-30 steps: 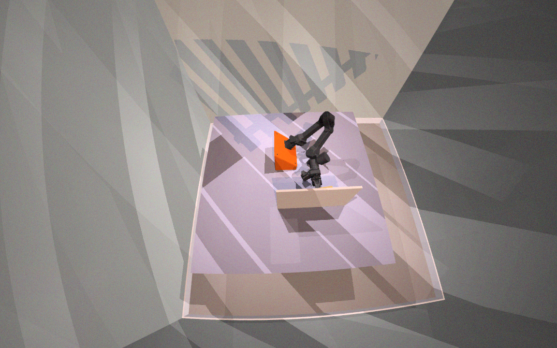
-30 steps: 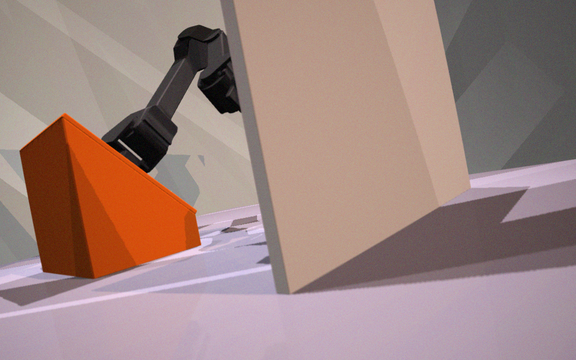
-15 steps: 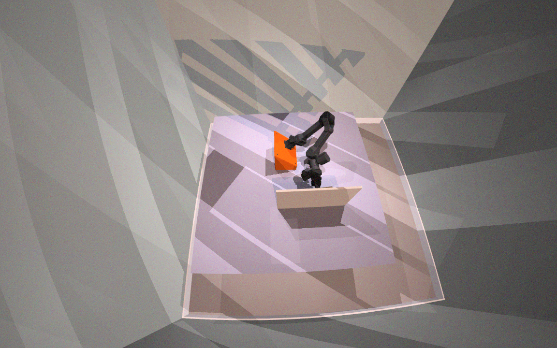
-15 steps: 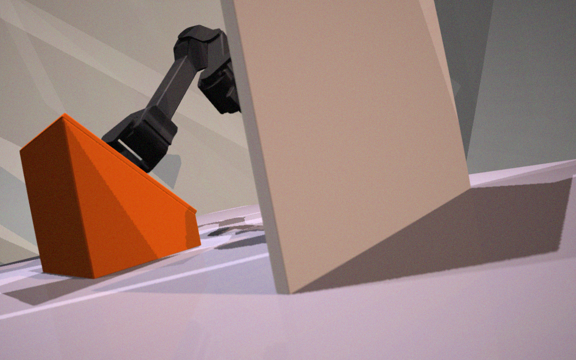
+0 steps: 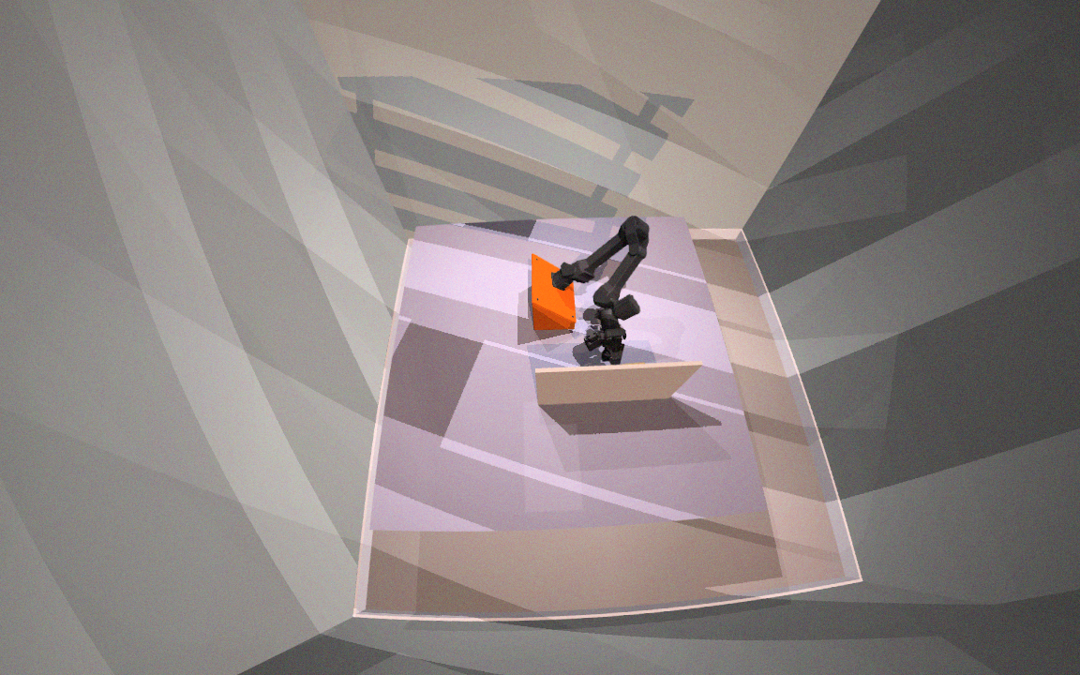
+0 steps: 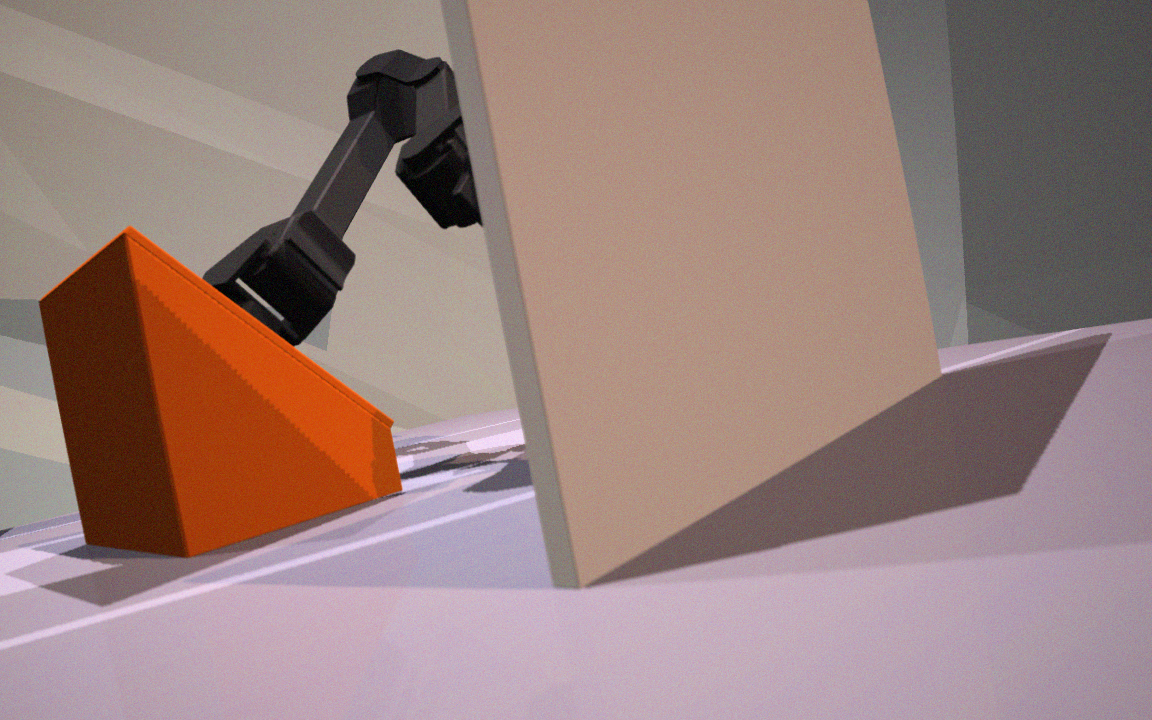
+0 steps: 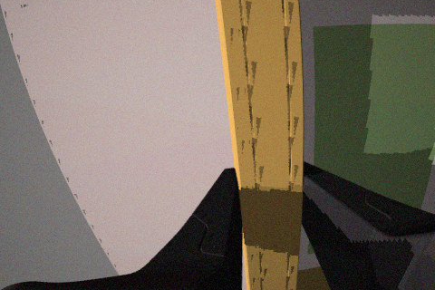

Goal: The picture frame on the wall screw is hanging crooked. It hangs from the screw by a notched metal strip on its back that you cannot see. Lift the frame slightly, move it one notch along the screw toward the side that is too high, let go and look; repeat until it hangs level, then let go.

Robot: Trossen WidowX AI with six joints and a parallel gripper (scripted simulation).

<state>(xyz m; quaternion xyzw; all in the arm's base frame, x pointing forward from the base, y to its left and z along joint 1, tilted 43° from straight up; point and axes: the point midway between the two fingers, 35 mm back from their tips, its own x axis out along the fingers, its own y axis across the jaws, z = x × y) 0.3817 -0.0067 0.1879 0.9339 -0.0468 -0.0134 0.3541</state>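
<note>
Now: gripper tip 5 cm above the picture frame and 1 cm to the right of it. Also, from my gripper tip: pale wall board: 7 cm below, 1 cm to the right, 1 cm ahead.
</note>
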